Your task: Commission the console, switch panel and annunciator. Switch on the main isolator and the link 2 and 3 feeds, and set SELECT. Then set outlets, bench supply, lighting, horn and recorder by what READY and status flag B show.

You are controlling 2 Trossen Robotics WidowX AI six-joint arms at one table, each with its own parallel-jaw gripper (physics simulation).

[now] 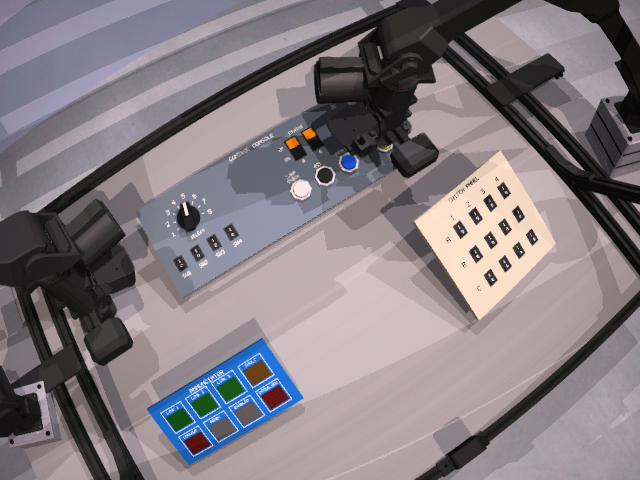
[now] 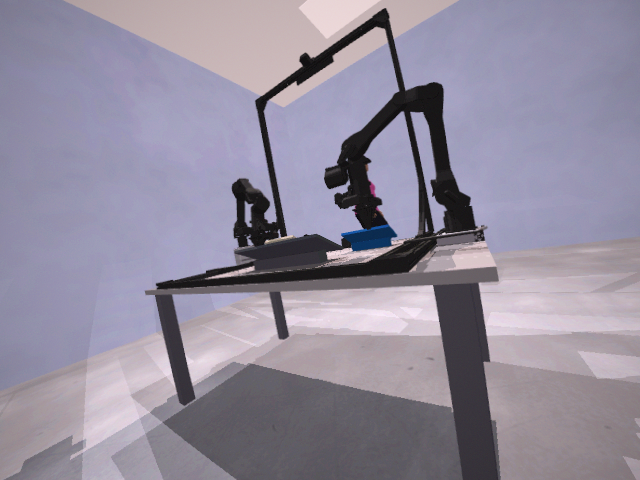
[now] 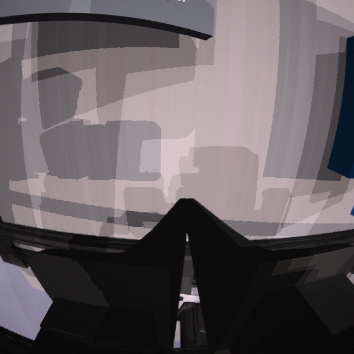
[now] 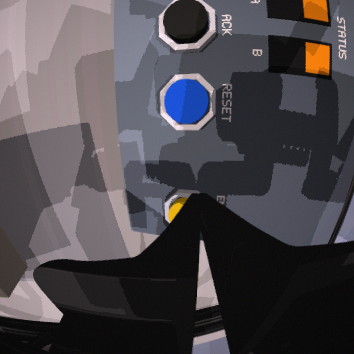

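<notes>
The grey control console has its SELECT knob pointing at 5. Status flags A and B show orange at their upper ends. The blue annunciator has dark green LINK windows, grey READY and ENABLED windows; all look unlit. The cream switch panel has rockers too small to read. My left gripper is shut and empty, above the table between console and annunciator. My right gripper is shut and empty, over the partly hidden yellow button.
White, black and blue RESET buttons line the console's near edge. Rockers SW1 to SW4 sit below the knob. Black frame rails edge the table. A person in pink stands behind the left arm.
</notes>
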